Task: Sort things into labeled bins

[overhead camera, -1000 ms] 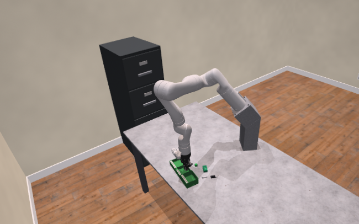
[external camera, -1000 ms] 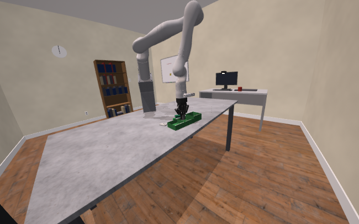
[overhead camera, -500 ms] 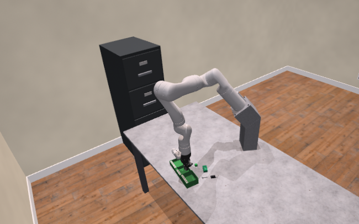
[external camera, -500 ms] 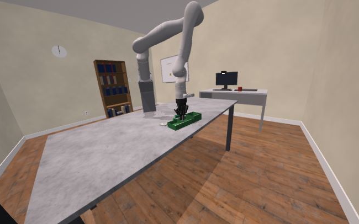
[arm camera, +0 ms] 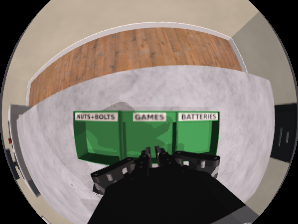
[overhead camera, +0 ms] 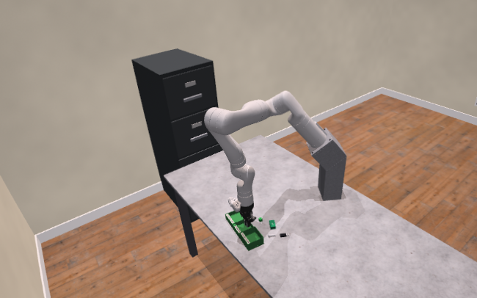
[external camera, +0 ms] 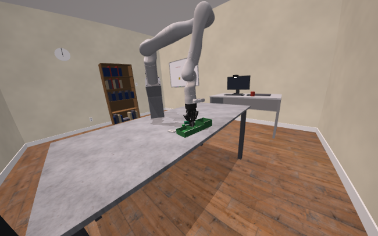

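Now: the green bin row 30 mm ahead of my hand and 10 mm below it. Round my hand: white piece (100 mm behind, 90 mm to the right, 30 mm below); grey pin (30 mm behind, 120 mm to the left, 30 mm below); small green cube (80 mm behind, 10 mm to the left, 30 mm below).
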